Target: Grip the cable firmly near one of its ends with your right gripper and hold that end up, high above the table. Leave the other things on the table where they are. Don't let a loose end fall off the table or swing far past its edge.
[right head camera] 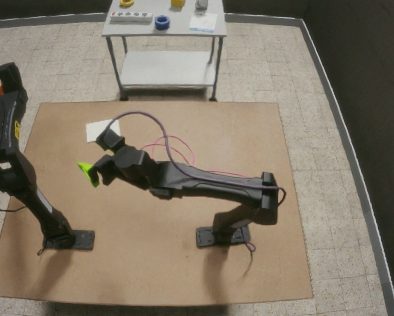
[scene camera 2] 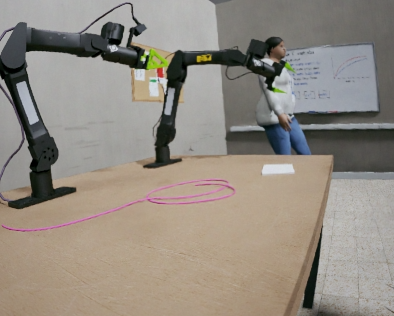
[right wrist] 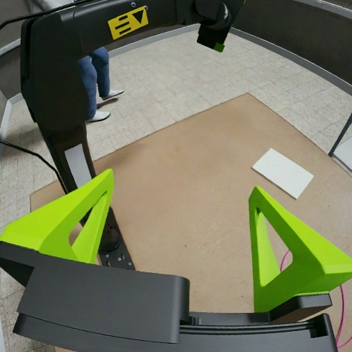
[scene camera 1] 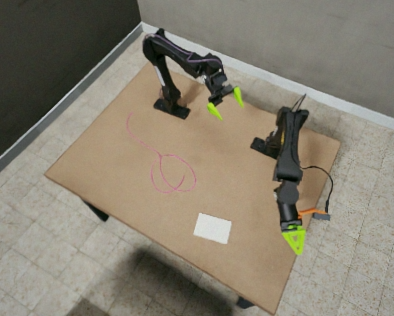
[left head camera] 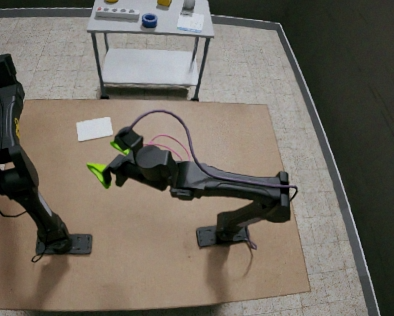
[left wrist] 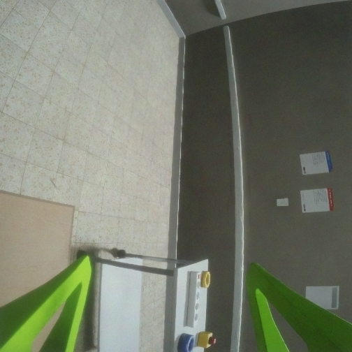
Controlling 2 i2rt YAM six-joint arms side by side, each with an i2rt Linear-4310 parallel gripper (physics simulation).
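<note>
A thin pink cable (left head camera: pixel 165 135) (scene camera 1: pixel 160 155) (scene camera 2: pixel 90 218) (right wrist: pixel 343 310) lies on the table, looped in the middle. In scene camera 1 one end lies at the upper left, near the right arm's base; the other lies inside the loops. In the head views the right arm partly hides the cable. My right gripper (left head camera: pixel 100 154) (scene camera 1: pixel 231 112) (scene camera 2: pixel 165 62) (right wrist: pixel 183 184) is open and empty, high above the table and apart from the cable. My left gripper (scene camera 1: pixel 300 252) (scene camera 2: pixel 289 81) (left wrist: pixel 170 269) is open and empty, raised and far from the cable.
A white rectangular pad (left head camera: pixel 95 129) (right head camera: pixel 95 131) (scene camera 1: pixel 212 228) (scene camera 2: pixel 278 169) (right wrist: pixel 283 172) lies flat on the brown table (scene camera 1: pixel 115 200). Both arms' bases stand on the table. A trolley (left head camera: pixel 150 31) with small items stands beyond it; a person (scene camera 2: pixel 272 102) stands behind in scene camera 2.
</note>
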